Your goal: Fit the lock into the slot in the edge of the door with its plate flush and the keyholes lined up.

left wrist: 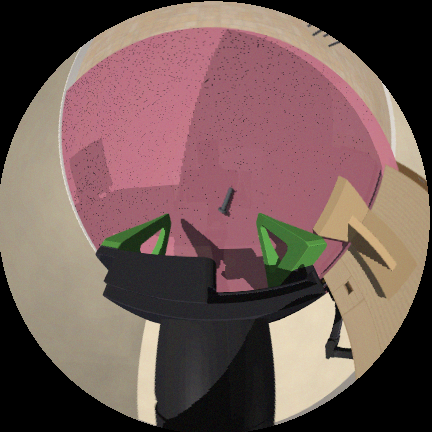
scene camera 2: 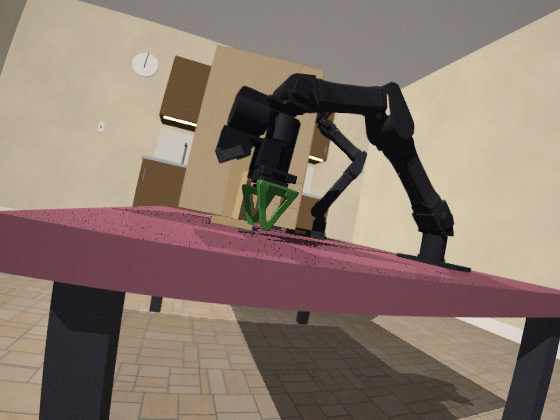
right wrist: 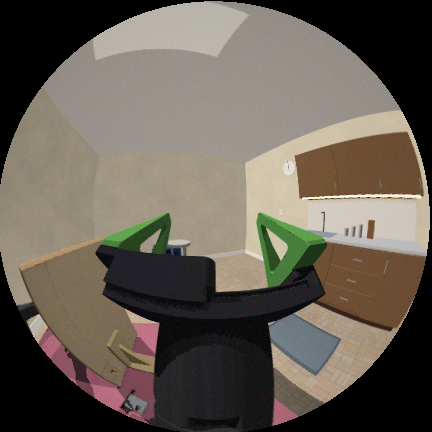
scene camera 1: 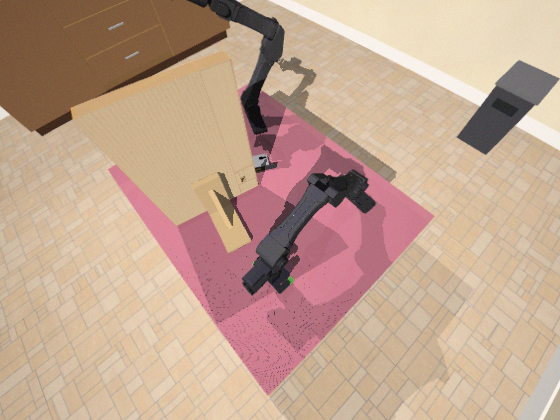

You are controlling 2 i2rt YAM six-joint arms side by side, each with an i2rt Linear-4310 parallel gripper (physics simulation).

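Places are measured from the left arm's base along level axes (x back, y left, z down), in metres.
Where they show: left gripper, fingertip midpoint: (left wrist: 213, 217) (scene camera 2: 257, 227); right gripper, fingertip midpoint: (right wrist: 213, 216); left arm's base, origin of the base link: (scene camera 2: 430, 263) (scene camera 1: 352, 193); right arm's base, origin of the base link: (scene camera 1: 255, 120).
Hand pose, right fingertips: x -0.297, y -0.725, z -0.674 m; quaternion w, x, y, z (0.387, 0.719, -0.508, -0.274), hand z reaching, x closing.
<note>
Each offset is from my right fingertips to the top centre of the thing. "pt": to the spot under its first point.
The pale wooden door (scene camera 1: 160, 135) (left wrist: 395, 315) (right wrist: 75, 310) stands upright, with a keyhole {pt dz +0.583, dx -0.039, dy +0.415 m} (scene camera 1: 243, 179) (left wrist: 348, 287) (right wrist: 112, 371) low near its edge. The slot in its edge cannot be made out. The silver lock {dz +0.648, dx +0.095, dy +0.333 m} (scene camera 1: 260, 161) (right wrist: 135, 402) lies on the pink table beside the door's lower edge. My left gripper (scene camera 1: 272, 271) (scene camera 2: 259, 226) (left wrist: 213, 217) is open and empty, pointing down low over the table, away from the lock. A small dark screw {dz +0.664, dx -0.203, dy +0.771 m} (left wrist: 227, 201) lies just beyond its fingertips in the left wrist view. My right gripper (right wrist: 213, 216) is open and empty, facing the room.
A wooden support {pt dz +0.657, dx -0.216, dy +0.585 m} (scene camera 1: 235, 242) (left wrist: 340, 207) (right wrist: 132, 356) with an upright brace stands against the door's face, between the door and my left gripper. The pink table (scene camera 1: 400, 220) (scene camera 2: 150, 275) ends close beyond the door. Brown cabinets (scene camera 1: 105, 50) (right wrist: 370, 280) stand behind.
</note>
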